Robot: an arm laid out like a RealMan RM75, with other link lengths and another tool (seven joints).
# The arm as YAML. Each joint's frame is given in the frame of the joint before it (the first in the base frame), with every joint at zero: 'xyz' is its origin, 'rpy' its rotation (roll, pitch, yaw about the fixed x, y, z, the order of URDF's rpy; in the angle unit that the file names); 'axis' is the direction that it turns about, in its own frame. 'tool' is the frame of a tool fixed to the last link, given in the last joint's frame.
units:
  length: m
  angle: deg
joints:
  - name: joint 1
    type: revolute
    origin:
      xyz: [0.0, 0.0, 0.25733]
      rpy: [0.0, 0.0, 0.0]
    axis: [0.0, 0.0, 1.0]
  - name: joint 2
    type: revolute
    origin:
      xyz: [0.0, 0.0, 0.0]
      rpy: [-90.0, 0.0, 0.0]
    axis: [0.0, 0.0, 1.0]
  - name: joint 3
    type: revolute
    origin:
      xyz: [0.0, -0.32, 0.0]
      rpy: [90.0, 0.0, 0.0]
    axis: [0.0, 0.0, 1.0]
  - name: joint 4
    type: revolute
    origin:
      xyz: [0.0, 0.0, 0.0]
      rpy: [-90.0, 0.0, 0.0]
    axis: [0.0, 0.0, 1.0]
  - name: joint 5
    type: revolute
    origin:
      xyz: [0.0, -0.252, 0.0]
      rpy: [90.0, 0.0, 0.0]
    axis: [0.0, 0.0, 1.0]
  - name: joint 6
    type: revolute
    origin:
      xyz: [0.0, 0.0, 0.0]
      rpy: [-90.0, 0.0, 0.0]
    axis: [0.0, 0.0, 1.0]
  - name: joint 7
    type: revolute
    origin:
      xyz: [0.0, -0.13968, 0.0]
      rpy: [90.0, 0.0, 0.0]
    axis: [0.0, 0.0, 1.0]
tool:
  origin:
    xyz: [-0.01, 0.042, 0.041]
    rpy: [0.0, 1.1, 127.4]
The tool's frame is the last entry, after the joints.
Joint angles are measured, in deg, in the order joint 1, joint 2, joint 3, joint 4, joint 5, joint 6, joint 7. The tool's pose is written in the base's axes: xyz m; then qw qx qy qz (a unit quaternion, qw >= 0). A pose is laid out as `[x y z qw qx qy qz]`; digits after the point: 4 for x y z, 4 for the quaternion.
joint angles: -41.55, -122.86, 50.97, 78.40, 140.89, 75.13, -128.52
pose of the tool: [-0.1600 0.4893 0.0210 0.2102 -0.6299 0.7034 0.2534]
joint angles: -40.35, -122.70, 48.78, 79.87, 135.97, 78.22, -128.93
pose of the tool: [-0.1561 0.4781 0.0322 0.2360 -0.6415 0.6966 0.2181]
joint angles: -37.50, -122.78, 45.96, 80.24, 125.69, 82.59, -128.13
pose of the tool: [-0.1537 0.4552 0.0430 0.2805 -0.6531 0.6886 0.1435]
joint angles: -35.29, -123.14, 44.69, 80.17, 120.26, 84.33, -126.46
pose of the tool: [-0.1579 0.4415 0.0476 0.3053 -0.6515 0.6857 0.1100]
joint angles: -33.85, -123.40, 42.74, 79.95, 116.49, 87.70, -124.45
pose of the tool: [-0.1635 0.4265 0.0523 0.3171 -0.6469 0.6889 0.0800]
